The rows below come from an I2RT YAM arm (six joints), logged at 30 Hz.
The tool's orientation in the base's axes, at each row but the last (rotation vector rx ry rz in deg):
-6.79 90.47 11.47
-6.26 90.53 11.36
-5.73 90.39 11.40
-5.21 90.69 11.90
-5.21 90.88 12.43
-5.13 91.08 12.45
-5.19 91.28 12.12
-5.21 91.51 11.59
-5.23 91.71 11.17
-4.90 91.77 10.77
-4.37 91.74 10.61
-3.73 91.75 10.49
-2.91 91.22 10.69
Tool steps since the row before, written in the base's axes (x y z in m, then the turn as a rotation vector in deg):
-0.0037 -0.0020 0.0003 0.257 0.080 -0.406
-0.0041 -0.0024 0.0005 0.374 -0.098 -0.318
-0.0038 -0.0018 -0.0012 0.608 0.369 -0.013
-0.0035 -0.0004 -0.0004 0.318 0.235 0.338
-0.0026 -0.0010 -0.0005 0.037 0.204 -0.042
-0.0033 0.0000 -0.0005 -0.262 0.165 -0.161
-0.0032 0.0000 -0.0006 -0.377 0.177 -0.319
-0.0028 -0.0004 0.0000 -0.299 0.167 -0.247
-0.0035 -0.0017 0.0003 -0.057 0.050 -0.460
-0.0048 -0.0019 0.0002 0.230 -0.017 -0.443
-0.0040 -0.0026 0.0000 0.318 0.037 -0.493
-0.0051 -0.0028 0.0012 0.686 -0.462 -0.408
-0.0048 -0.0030 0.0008 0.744 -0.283 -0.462
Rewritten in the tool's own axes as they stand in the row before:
-0.0003 -0.0012 -0.0040 0.404 0.005 0.272
-0.0005 -0.0015 -0.0045 0.304 -0.187 0.351
0.0012 -0.0011 -0.0041 0.024 0.246 0.667
0.0005 0.0002 -0.0035 -0.328 0.196 0.353
0.0005 -0.0005 -0.0027 0.057 0.189 0.077
0.0006 0.0006 -0.0032 0.182 0.198 -0.222
0.0007 0.0006 -0.0031 0.344 0.219 -0.329
0.0001 0.0001 -0.0028 0.269 0.201 -0.256
-0.0003 -0.0010 -0.0038 0.464 0.028 -0.034
-0.0001 -0.0010 -0.0051 0.431 -0.086 0.237
0.0000 -0.0019 -0.0044 0.481 -0.051 0.334
-0.0012 -0.0019 -0.0055 0.346 -0.593 0.616
-0.0009 -0.0022 -0.0052 0.413 -0.430 0.701

